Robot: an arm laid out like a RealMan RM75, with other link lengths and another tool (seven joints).
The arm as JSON. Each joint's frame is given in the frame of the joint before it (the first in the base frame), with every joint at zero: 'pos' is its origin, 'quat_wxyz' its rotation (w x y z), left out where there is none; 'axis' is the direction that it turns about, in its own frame. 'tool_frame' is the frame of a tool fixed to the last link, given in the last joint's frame.
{
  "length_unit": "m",
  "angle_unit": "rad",
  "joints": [
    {
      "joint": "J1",
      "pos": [
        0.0,
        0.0,
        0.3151
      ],
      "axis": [
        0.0,
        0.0,
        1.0
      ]
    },
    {
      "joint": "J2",
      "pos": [
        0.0,
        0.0,
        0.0
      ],
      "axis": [
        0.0,
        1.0,
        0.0
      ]
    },
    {
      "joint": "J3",
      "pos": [
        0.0,
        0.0,
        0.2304
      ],
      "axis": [
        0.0,
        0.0,
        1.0
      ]
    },
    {
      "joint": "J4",
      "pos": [
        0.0,
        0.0,
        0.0
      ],
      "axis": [
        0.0,
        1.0,
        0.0
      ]
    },
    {
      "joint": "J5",
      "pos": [
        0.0,
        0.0,
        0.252
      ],
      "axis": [
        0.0,
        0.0,
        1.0
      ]
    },
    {
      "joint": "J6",
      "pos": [
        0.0,
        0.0,
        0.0
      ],
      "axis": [
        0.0,
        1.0,
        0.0
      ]
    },
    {
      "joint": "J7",
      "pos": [
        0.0,
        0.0,
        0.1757
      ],
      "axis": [
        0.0,
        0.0,
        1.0
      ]
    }
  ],
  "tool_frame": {
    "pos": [
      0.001,
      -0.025,
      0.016
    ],
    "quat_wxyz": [
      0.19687,
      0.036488,
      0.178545,
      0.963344
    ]
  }
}
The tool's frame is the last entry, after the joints.
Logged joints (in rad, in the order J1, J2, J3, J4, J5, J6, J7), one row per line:
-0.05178 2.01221 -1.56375 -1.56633 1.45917 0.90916 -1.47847
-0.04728 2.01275 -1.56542 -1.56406 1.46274 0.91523 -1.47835
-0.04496 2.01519 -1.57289 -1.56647 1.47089 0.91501 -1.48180
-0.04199 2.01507 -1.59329 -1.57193 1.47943 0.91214 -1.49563
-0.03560 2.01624 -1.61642 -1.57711 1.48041 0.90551 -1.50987
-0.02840 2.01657 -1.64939 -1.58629 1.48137 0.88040 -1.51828
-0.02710 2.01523 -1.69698 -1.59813 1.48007 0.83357 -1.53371
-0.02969 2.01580 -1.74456 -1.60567 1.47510 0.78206 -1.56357
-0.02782 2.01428 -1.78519 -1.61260 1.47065 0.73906 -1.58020
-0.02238 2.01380 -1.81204 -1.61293 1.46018 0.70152 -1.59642
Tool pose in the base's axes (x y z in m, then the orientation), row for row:
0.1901 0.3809 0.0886 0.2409 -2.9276 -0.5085
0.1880 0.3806 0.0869 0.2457 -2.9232 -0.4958
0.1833 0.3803 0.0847 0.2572 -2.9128 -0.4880
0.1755 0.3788 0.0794 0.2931 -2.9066 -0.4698
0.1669 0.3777 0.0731 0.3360 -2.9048 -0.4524
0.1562 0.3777 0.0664 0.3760 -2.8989 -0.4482
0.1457 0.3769 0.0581 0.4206 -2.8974 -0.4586
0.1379 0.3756 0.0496 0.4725 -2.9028 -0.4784
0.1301 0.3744 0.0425 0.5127 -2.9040 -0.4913
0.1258 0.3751 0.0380 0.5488 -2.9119 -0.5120
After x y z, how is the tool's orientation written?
As a rotation vector, in radians.
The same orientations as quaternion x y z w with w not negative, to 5 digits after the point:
0.08055 -0.97887 -0.17002 0.08012
0.08230 -0.97915 -0.16607 0.08314
0.08642 -0.97869 -0.16397 0.08839
0.09864 -0.97824 -0.15811 0.09123
0.11308 -0.97761 -0.15225 0.09119
0.12660 -0.97608 -0.15091 0.09199
0.14137 -0.97383 -0.15414 0.08894
0.15806 -0.97101 -0.16003 0.08088
0.17100 -0.96858 -0.16386 0.07594
0.18209 -0.96616 -0.16988 0.06721

